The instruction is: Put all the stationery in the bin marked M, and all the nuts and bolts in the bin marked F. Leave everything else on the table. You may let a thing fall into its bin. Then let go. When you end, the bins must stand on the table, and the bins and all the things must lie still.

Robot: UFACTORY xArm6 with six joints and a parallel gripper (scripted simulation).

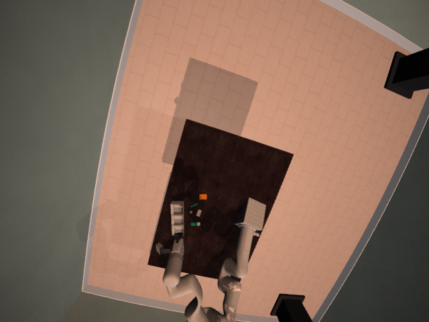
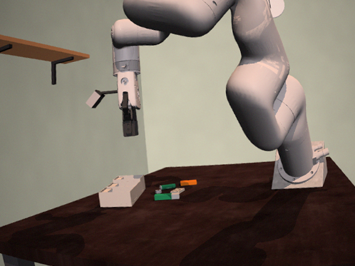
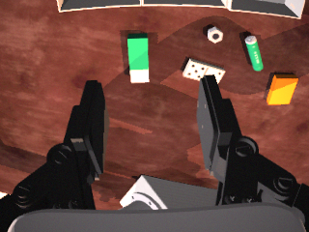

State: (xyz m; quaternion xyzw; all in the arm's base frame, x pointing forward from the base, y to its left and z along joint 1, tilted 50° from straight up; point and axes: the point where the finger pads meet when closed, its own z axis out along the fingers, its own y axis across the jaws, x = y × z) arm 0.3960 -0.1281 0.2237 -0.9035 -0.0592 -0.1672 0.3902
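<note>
The orange block is 90 mm behind my hand, 220 mm to the right of it and 190 mm below it. The rest, counted from my hand: green block: 90 mm behind, 180 mm below; pale double bin: 50 mm ahead, 20 mm to the right, 170 mm below; steel nut: 30 mm behind, 90 mm to the right, 190 mm below.
</note>
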